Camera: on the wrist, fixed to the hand. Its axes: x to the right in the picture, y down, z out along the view.
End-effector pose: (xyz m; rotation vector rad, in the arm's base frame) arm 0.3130 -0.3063 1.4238 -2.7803 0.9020 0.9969
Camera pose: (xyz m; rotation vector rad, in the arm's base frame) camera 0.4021 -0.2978 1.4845 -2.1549 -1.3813 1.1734
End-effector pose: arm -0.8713 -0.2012 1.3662 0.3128 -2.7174 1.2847
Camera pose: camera -0.8727 -0.1577 1.4652 2.1596 -1.7170 0.2554
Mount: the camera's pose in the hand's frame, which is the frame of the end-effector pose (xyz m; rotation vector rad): 0.0148 -0.0469 -0.0963 -0.3383 -0.4198 -1.5688
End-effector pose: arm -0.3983 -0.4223 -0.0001 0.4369 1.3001 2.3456
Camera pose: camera -0.4458 -0.4623 -0.0886 -0.1992 0.5477 0.9802
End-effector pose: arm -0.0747 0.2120 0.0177 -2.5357 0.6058 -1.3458
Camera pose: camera -0.1348 0.2482 0.1000 2.1468 1.0718 0.4923
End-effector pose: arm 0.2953 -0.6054 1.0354 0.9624 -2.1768 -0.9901
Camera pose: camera 0.3732 -0.6775 1.0559 -1.9844 0.8369 1.7990
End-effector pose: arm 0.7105 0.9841 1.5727 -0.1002 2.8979 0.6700
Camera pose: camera 0.6867 0.8991 1.6352 -1.7044 1.4822 0.6258
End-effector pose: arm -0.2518 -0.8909 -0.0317 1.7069 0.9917 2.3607
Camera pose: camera -0.3558 -0.8919 -0.0614 0.6415 1.0756 0.9809
